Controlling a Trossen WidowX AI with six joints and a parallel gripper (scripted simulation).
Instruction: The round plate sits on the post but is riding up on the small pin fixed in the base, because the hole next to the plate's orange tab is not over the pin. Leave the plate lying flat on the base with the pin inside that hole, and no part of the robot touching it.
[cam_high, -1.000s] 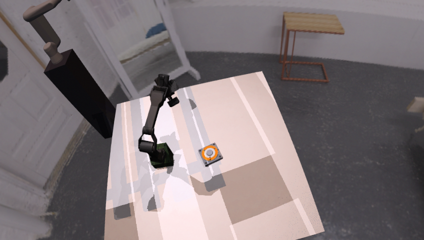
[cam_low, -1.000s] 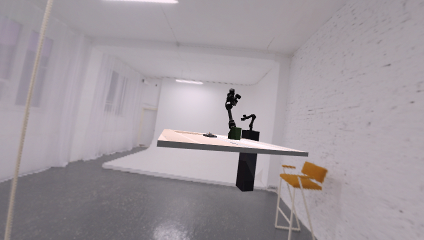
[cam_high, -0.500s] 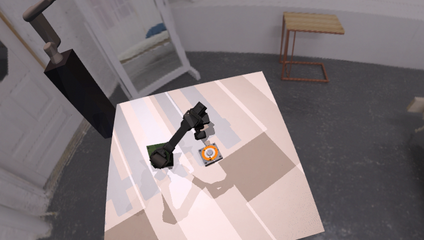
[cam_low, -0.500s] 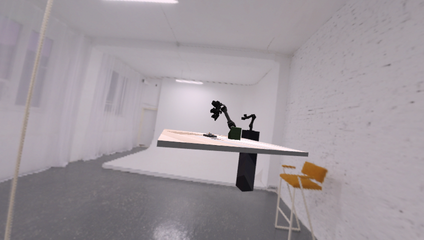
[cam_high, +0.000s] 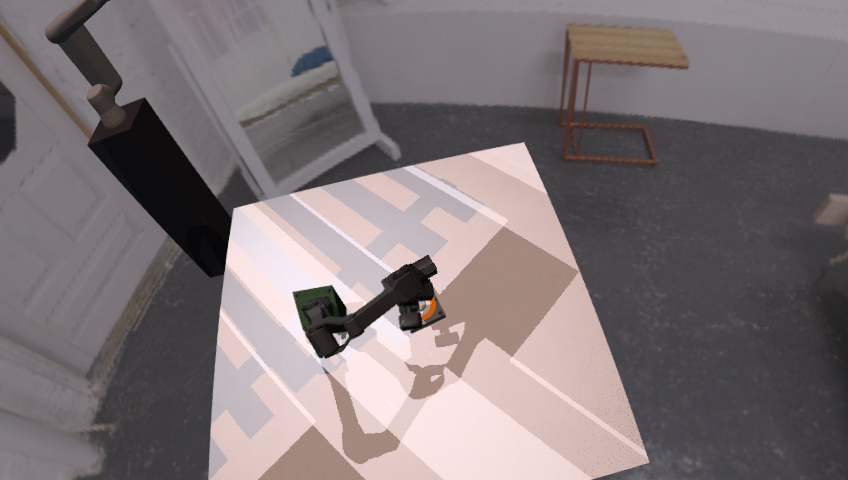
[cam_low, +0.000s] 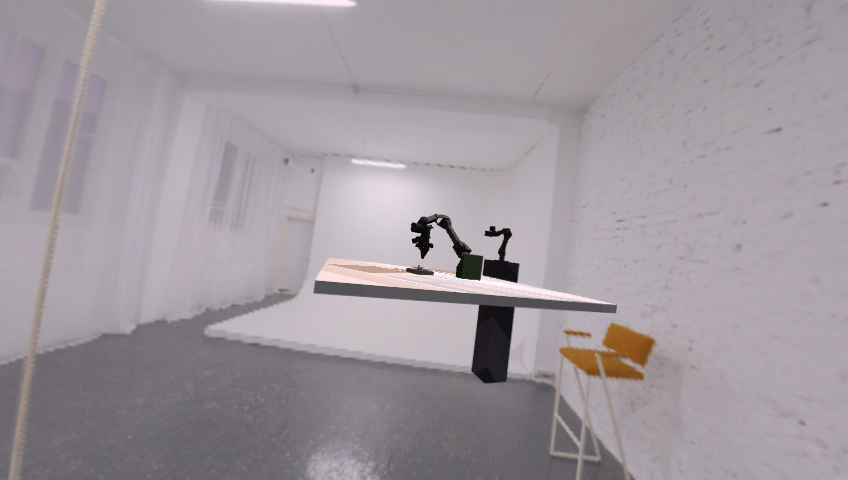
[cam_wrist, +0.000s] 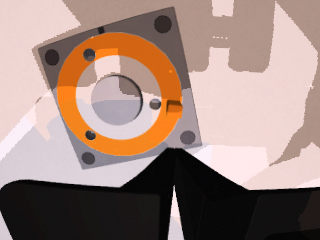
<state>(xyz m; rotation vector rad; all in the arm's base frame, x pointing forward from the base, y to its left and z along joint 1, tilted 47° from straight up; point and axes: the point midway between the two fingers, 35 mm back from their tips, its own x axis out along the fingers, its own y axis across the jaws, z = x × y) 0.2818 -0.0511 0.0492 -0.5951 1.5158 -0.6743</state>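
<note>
Now: gripper tip 5 cm above the round plate, 2 cm to the right of it and 2 cm short of it. Round my gripper tip: base: 7 cm below, 4 cm to the left, 2 cm ahead.
</note>
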